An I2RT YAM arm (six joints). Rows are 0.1 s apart.
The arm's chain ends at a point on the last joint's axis. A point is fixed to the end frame.
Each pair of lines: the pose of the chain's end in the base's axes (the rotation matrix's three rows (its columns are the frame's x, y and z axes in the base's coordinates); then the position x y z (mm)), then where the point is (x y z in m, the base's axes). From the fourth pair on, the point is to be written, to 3 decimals.
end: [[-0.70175 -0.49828 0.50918], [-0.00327 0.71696 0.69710], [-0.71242 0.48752 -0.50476]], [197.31 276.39 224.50]
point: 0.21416 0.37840 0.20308
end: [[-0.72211 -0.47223 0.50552], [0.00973 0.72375 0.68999], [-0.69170 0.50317 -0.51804]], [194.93 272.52 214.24]
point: 0.21280 0.37429 0.19254
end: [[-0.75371 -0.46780 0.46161], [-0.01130 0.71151 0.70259], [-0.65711 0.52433 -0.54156]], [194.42 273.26 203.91]
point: 0.20846 0.37544 0.18133
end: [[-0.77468 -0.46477 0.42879], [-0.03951 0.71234 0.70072], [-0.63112 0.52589 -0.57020]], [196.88 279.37 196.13]
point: 0.208 0.381 0.171
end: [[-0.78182 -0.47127 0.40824], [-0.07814 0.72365 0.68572], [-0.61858 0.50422 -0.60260]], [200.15 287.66 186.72]
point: 0.209 0.389 0.158
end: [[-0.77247 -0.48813 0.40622], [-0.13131 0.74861 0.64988], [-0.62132 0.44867 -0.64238]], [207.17 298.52 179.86]
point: 0.215 0.398 0.144
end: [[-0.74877 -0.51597 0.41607], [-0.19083 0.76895 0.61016], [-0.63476 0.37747 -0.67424]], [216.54 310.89 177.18]
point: 0.224 0.407 0.135
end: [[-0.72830 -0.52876 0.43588], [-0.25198 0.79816 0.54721], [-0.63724 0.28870 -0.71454]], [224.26 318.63 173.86]
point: 0.233 0.411 0.123
